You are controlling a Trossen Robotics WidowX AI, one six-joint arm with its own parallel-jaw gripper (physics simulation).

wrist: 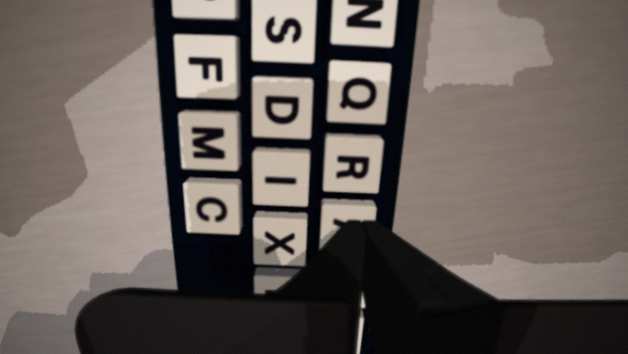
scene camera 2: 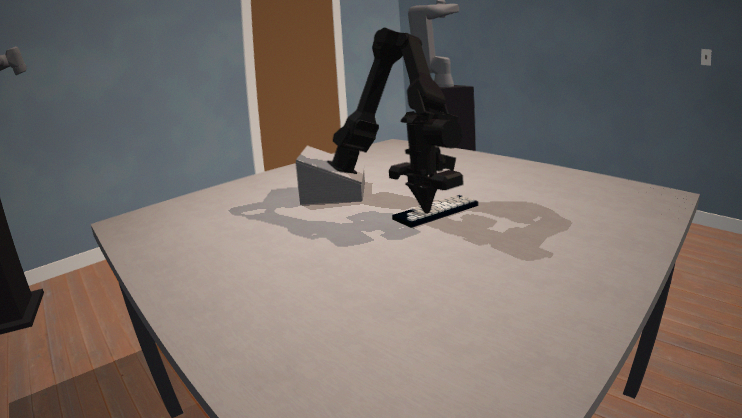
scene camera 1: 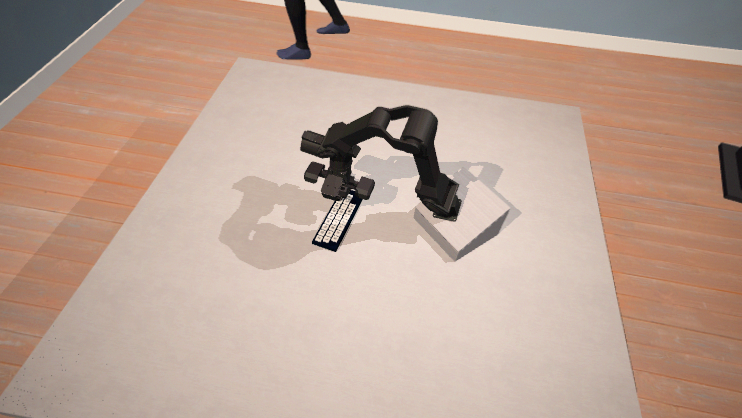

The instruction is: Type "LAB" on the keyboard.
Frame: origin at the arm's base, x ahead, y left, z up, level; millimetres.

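Seen in the pictures: gripper, fingertip midpoint: (wrist: 360, 234) (scene camera 2: 427, 212) (scene camera 1: 338, 199); arm's base at its link origin: (scene camera 2: 341, 167) (scene camera 1: 447, 208).
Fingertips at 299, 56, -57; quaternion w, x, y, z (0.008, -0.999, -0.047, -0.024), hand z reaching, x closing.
Observation:
Offsets run from my fingertips to a thing's middle, as dx, dy, dz. Level surfaces: height alone.
The keyboard {-27, +49, -10} (scene camera 1: 332, 224) (scene camera 2: 451, 208) (wrist: 205, 260) is a narrow dark blue board with three rows of white lettered keys, flat on the table. My gripper (scene camera 2: 427, 209) (wrist: 360, 234) is shut and empty, pointing down at the keyboard. In the wrist view its fingertips overlap the A key {-4, +0, -4} (wrist: 346, 209), whose letter is mostly covered. The R key {-5, +20, -4} (wrist: 353, 164) is beside it in the same row, and the X key {-24, -6, -4} (wrist: 280, 240) is in the middle row. Whether the tips touch a key cannot be told. L and B do not show in the wrist view. Scene camera 1 hides the fingertips behind the gripper body.
The arm's base stands on a grey wedge block (scene camera 1: 469, 218) (scene camera 2: 329, 184) on the table {dz -18} (scene camera 1: 363, 332) (scene camera 2: 332, 311). A person's legs (scene camera 1: 297, 25) show beyond the table's far edge. Another grey arm (scene camera 2: 421, 36) stands on a dark pedestal (scene camera 2: 463, 116) in the background.

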